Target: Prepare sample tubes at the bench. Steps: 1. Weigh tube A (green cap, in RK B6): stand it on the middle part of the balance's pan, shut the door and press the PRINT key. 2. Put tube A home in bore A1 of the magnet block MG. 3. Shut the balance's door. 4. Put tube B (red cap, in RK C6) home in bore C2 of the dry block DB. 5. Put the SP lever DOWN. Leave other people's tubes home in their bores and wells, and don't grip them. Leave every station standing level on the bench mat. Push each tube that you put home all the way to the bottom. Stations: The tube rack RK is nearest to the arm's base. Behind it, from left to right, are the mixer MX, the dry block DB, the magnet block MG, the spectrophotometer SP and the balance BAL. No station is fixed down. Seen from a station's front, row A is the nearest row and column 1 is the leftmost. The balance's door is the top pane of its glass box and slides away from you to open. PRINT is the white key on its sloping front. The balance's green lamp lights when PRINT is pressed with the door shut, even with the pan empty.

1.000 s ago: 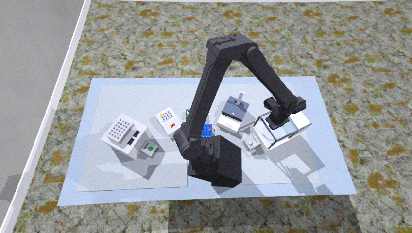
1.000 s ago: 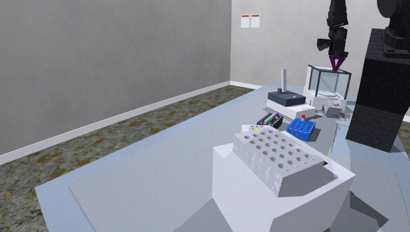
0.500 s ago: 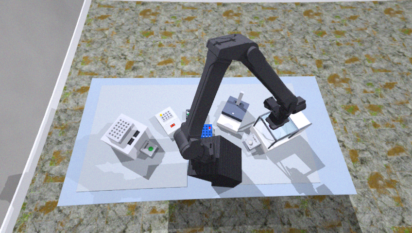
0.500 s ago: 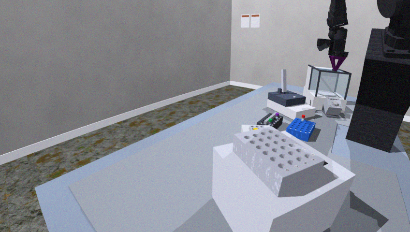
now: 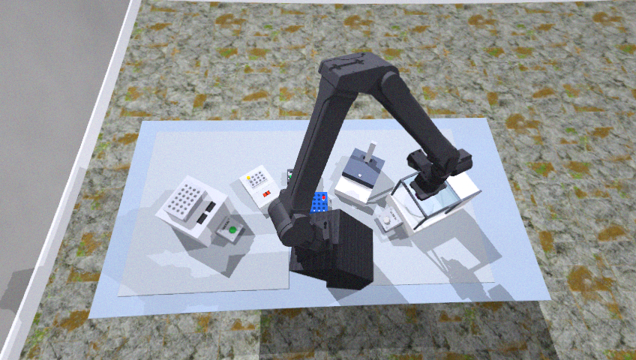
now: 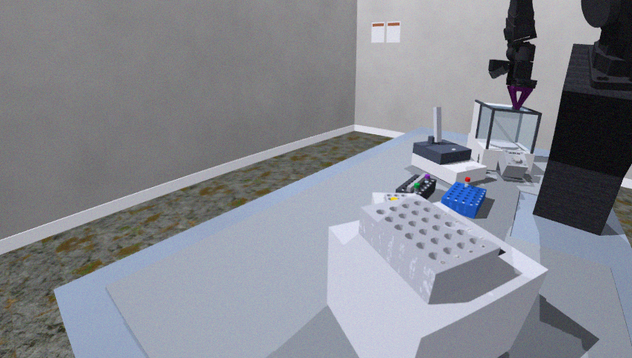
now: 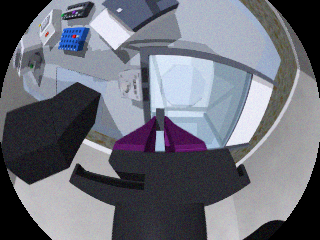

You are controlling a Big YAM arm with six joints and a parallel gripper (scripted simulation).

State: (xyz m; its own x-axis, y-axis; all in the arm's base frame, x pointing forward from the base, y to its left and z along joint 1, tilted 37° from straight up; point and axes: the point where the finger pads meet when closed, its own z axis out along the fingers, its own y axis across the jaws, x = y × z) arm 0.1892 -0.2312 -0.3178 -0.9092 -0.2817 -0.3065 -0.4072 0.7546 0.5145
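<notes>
The balance door is 10 mm ahead of my hand, 30 mm to the right of it and 10 mm below it. Round my hand: white print key: 30 mm behind, 80 mm to the left, 150 mm below; SP lever: 230 mm ahead, 130 mm to the left, 80 mm below; round pan: 30 mm ahead, 50 mm to the right, 140 mm below.
</notes>
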